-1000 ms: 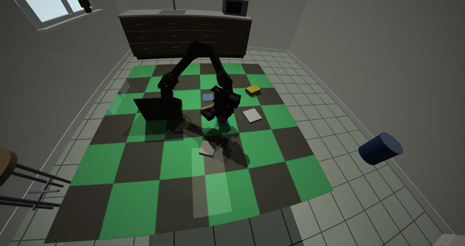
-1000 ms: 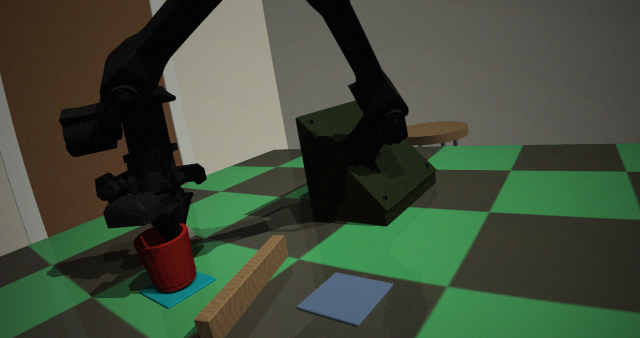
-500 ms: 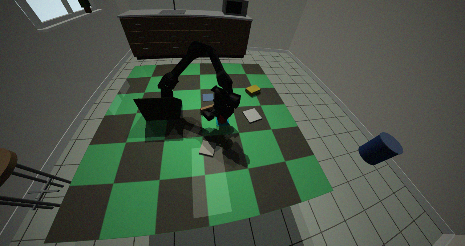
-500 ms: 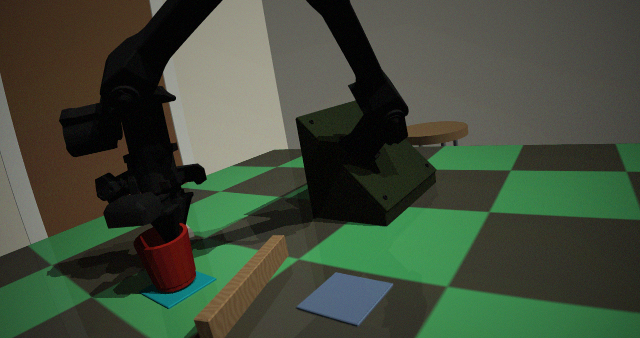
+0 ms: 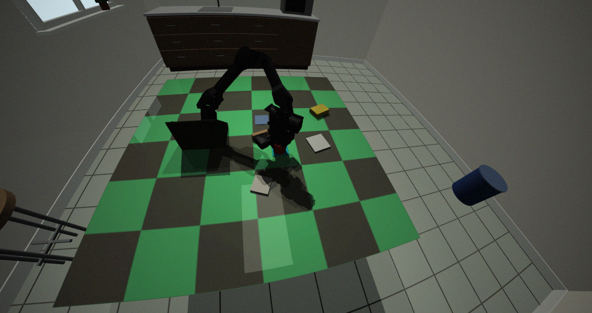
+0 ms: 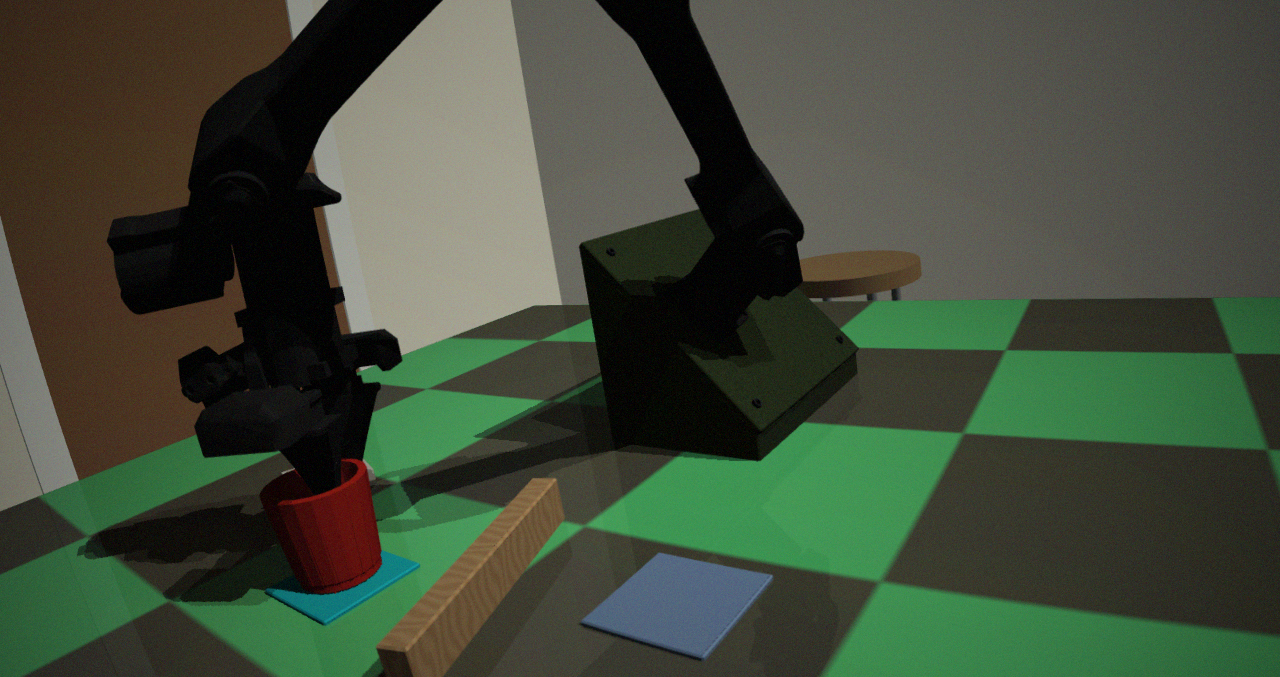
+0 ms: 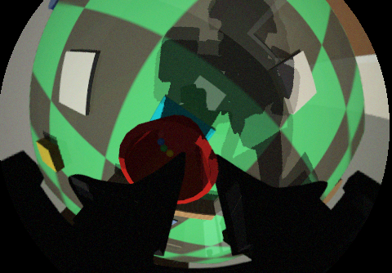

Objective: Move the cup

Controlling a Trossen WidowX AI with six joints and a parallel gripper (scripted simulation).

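The red cup is 2 cm ahead of my gripper tip, 1 cm to the left of it and 1 cm below it. Also, from my gripper tip: yellow block: 34 cm ahead, 28 cm to the left, 3 cm below; teal pad: 6 cm below, 3 cm ahead, 1 cm to the left; wooden block: 13 cm to the left, 4 cm below.
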